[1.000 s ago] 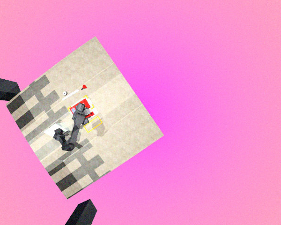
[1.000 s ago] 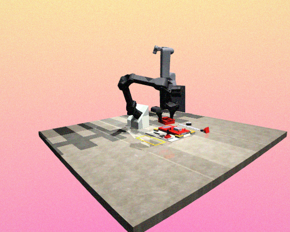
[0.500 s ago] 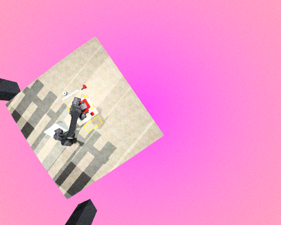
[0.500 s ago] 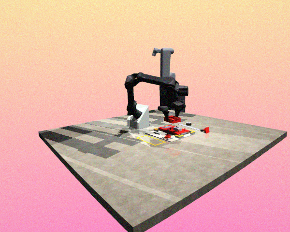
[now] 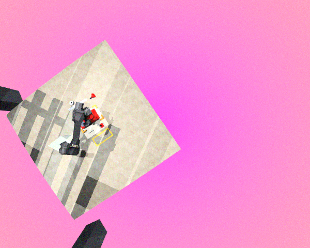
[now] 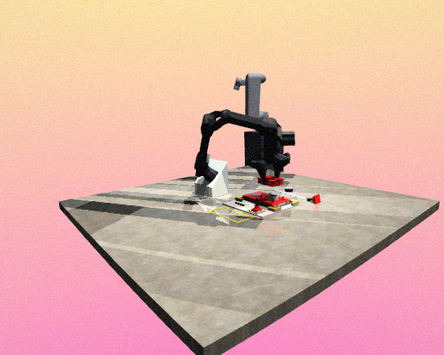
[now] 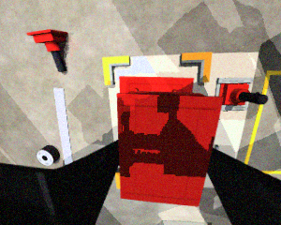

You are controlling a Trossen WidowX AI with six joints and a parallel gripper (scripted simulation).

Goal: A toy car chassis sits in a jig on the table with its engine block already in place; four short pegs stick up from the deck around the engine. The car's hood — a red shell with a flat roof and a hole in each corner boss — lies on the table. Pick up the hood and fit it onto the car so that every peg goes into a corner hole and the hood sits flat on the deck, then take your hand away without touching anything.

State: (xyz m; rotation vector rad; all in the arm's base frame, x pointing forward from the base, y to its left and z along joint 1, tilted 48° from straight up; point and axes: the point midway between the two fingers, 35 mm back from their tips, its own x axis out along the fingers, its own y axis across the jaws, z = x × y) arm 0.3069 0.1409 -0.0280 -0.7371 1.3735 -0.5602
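The grey engine block lies 1 cm to the left of my gripper tip and 8 cm below it. The rest, counted from my gripper tip: red hood (1 cm above); white bar (8 cm behind, 18 cm to the left, 10 cm below); black-and-white wheel (12 cm behind, 22 cm to the left, 10 cm below).
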